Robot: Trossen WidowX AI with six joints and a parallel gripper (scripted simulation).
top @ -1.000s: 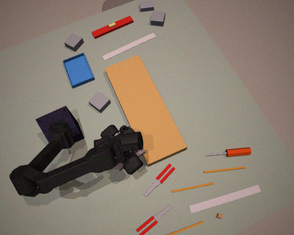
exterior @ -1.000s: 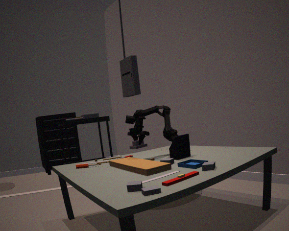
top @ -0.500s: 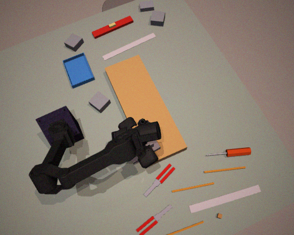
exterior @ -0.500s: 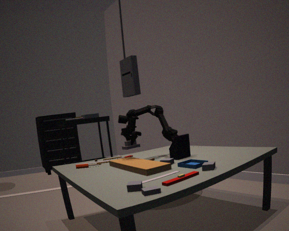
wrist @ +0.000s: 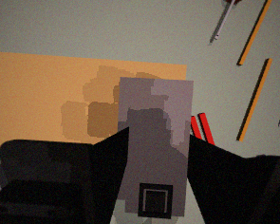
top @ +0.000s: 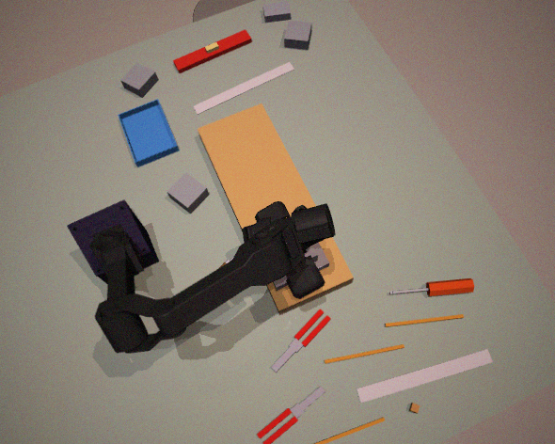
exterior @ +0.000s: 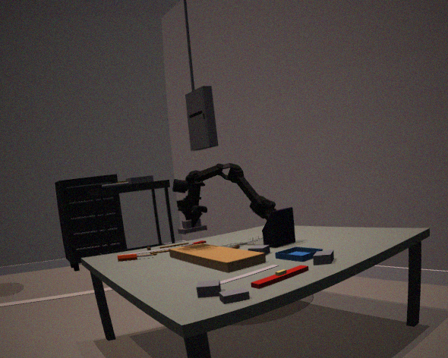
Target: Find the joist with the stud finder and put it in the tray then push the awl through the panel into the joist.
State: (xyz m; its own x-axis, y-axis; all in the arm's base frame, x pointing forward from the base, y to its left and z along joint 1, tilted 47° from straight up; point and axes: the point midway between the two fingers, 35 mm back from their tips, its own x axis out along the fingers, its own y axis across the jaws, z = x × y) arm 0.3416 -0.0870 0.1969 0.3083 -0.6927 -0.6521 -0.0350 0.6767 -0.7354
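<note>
Right now my gripper tip is 40 mm past the square light and 30 mm below it. Round my gripper tip: awl: 150 mm behind, 130 mm below, 90 mm to the left; stud finder: 20 mm behind, 20 mm above; blue tray: 530 mm to the left, 210 mm behind, 120 mm below.
</note>
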